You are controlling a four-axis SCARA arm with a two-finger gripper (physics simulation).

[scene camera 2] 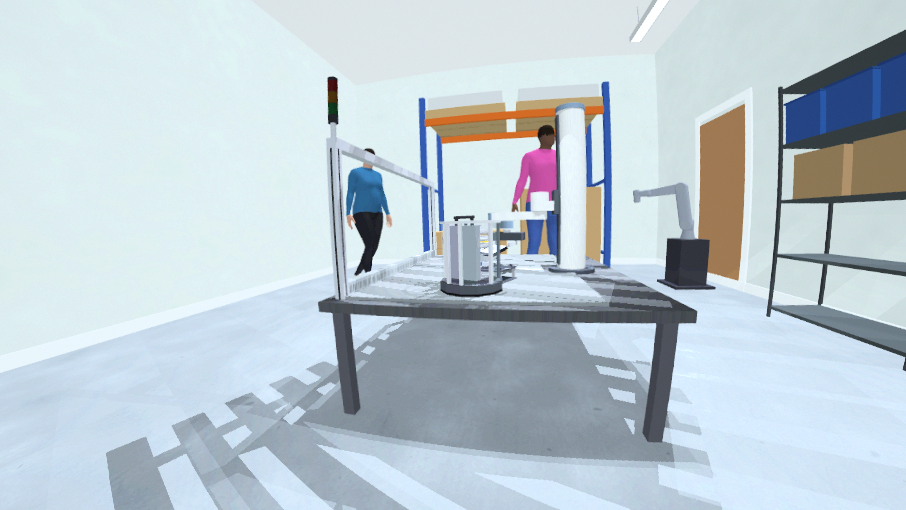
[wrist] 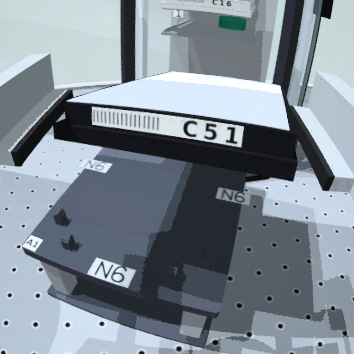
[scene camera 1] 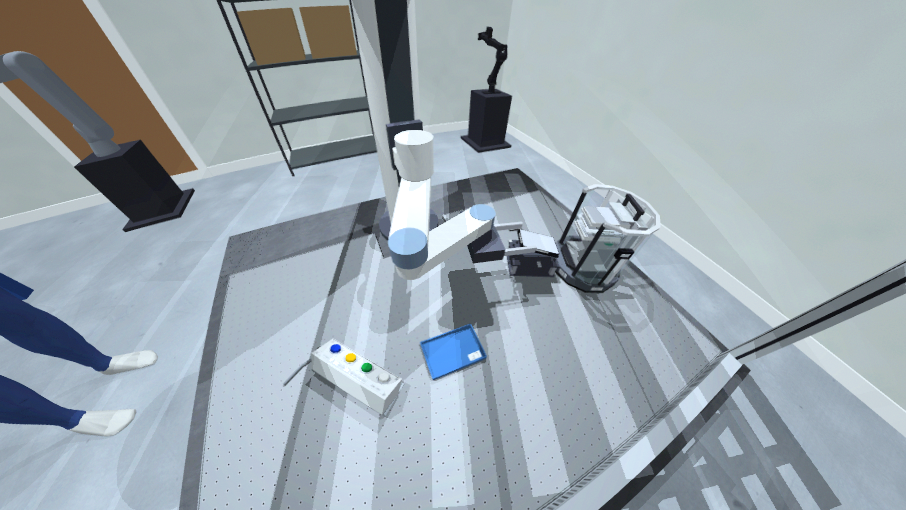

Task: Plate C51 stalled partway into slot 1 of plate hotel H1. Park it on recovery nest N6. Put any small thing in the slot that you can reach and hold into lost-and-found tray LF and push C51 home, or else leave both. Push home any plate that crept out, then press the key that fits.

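Frame: origin at the arm's base, x up, y ahead, z left, level; millimetres.
Where they show: gripper, fingertip midpoint: (wrist: pixel 179 78) (scene camera 1: pixel 528 236); arm's base, link origin: (scene camera 2: pixel 571 270).
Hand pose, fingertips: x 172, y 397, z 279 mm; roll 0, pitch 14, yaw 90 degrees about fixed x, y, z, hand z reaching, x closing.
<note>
Things, the pixels of their top centre, and the offset from my fingertips. "spot": a spot on its surface instead.
- plate C51, top centre: (wrist: pixel 208 59) (scene camera 1: pixel 539 238) (scene camera 2: pixel 492 245) dx -2, dy +20, dz +32 mm
- recovery nest N6, top centre: (wrist: pixel 155 176) (scene camera 1: pixel 534 250) (scene camera 2: pixel 497 265) dx -89, dy -1, dz +56 mm
- Plate hotel H1, top centre: (scene camera 1: pixel 623 201) (scene camera 2: pixel 469 215) dx +135, dy +95, dz +242 mm
- small green thing, top centre: (wrist: pixel 232 17) dx -4, dy +117, dz +256 mm
- shelf, surface spot: (wrist: pixel 192 30) spot: dx -18, dy +56, dz +214 mm
- plate C16, surface spot: (wrist: pixel 207 7) spot: dx +14, dy +56, dz +162 mm
- Blue tray LF, top centre: (scene camera 1: pixel 453 349) dx -142, dy +178, dz -339 mm
- key box, top centre: (scene camera 1: pixel 350 368) dx -75, dy +148, dz -593 mm
- cable, surface spot: (scene camera 1: pixel 296 372) spot: dx -154, dy +70, dz -748 mm
My gripper (scene camera 1: pixel 523 239) (wrist: pixel 179 78) is shut on plate C51 (scene camera 1: pixel 538 242) (wrist: pixel 175 95), one finger along each side. The plate is level, label towards the wrist camera. It is held above recovery nest N6 (scene camera 1: pixel 531 266) (wrist: pixel 125 200), whose near part with its small pegs shows uncovered in the wrist view. Plate hotel H1 (scene camera 1: pixel 589 250) (scene camera 2: pixel 471 288) (wrist: pixel 128 45) stands beyond. In its slot 1, a small green thing (wrist: pixel 232 23) lies on the shelf (wrist: pixel 192 30), below plate C16 (wrist: pixel 207 7). Blue tray LF (scene camera 1: pixel 448 353) lies on the table. The key box (scene camera 1: pixel 355 381) has blue, yellow, green and white keys.
A rail frame (scene camera 2: pixel 336 221) edges the table (scene camera 2: pixel 507 313). The arm's column (scene camera 1: pixel 374 95) (scene camera 2: pixel 571 190) stands behind the nest. One person (scene camera 2: pixel 367 190) is beyond the rail frame; another (scene camera 2: pixel 537 171) is behind the column. A cable (scene camera 1: pixel 296 372) leaves the key box.
</note>
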